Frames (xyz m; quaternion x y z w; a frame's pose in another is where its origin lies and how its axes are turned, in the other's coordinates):
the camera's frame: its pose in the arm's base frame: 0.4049 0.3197 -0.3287 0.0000 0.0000 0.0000 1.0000
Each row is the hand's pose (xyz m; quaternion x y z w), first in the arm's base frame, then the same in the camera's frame.
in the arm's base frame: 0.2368 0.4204 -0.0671 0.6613 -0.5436 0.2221 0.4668
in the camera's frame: -0.1681 0.1007 0.2616 0.6613 -0.5436 0.2221 0.4668
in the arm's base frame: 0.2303 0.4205 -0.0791 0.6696 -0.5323 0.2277 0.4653
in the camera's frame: -0.1746 0.1008 0.2496 0.6696 -0.5323 0.2277 0.4653
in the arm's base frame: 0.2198 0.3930 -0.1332 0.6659 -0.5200 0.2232 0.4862
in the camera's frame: -0.1851 0.0733 0.1955 0.6659 -0.5200 0.2232 0.4862
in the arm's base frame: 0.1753 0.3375 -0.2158 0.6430 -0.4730 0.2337 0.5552
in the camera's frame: -0.2296 0.0178 0.1129 0.6430 -0.4730 0.2337 0.5552
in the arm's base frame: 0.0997 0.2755 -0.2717 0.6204 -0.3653 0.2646 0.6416
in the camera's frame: -0.3052 -0.0442 0.0570 0.6204 -0.3653 0.2646 0.6416
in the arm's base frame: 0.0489 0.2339 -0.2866 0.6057 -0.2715 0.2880 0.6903
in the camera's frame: -0.3560 -0.0858 0.0421 0.6057 -0.2715 0.2880 0.6903
